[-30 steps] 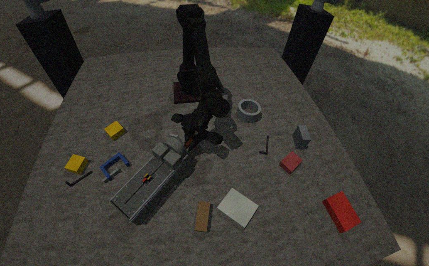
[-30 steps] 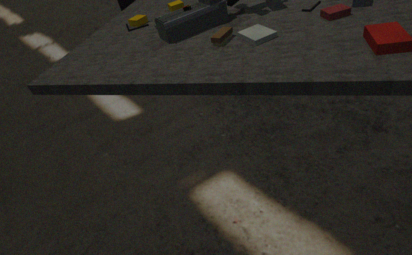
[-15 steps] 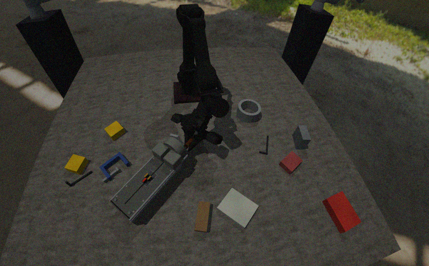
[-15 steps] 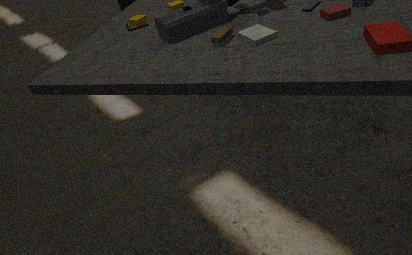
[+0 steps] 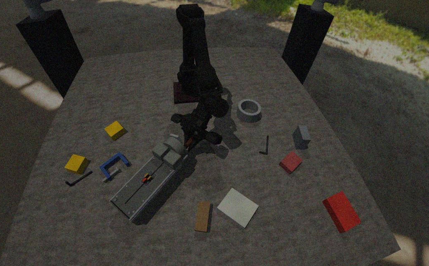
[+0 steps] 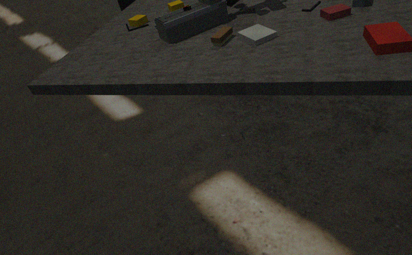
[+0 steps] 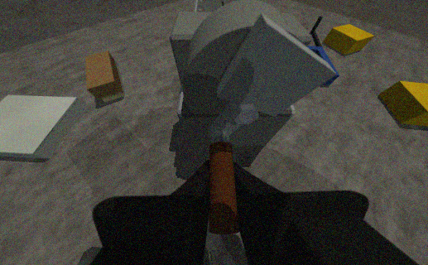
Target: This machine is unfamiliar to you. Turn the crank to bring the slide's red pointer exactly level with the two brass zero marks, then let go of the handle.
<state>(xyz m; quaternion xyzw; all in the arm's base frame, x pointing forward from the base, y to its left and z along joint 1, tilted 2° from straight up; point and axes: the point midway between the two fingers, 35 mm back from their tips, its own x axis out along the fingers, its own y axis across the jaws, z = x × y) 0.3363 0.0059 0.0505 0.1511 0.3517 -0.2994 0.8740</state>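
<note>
Right now the brown crank handle is 3 cm above my gripper tip, 1 cm to the left of it and 1 cm behind it. Also, from my gripper tip: white plate: 21 cm ahead, 15 cm to the left, 2 cm below; then red pointer: 13 cm ahead, 12 cm to the right, 5 cm above; then brown block: 23 cm ahead, 4 cm to the left, 2 cm below.
</note>
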